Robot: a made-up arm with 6 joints.
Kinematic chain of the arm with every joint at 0, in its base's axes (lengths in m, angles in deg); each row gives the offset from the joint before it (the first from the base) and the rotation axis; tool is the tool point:
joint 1: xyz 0 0 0.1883 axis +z
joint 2: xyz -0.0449 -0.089 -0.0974 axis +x
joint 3: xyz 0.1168 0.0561 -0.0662 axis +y
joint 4: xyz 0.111 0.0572 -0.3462 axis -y
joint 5: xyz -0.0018 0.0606 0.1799 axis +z
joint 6: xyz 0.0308 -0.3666 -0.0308 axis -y
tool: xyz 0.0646 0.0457 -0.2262
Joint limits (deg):
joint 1: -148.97..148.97
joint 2: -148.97..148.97
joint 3: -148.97..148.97
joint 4: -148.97..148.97
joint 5: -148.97..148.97
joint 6: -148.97..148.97
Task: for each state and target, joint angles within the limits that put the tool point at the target. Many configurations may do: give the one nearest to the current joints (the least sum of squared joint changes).
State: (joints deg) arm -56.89 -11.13 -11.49 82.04 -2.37 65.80
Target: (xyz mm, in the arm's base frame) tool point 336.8 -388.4 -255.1
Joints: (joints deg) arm -13.05 -1.16 -37.35 90.82 -47.39 38.17
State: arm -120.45 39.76 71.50 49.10 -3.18 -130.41
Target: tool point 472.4 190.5 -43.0
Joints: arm -148.97 54.55 53.70 63.96 -29.05 -120.23
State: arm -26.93 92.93 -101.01 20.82 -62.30 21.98
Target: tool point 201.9 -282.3 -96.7
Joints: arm -43.34 92.28 -112.65 -9.87 -63.13 48.78
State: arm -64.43 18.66 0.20 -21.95 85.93 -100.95
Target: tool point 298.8 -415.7 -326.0
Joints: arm -59.56 22.63 1.91 -23.21 89.00 -99.93
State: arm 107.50 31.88 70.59 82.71 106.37 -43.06
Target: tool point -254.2 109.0 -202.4
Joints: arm 100.07 19.53 60.51 63.57 105.97 -38.85
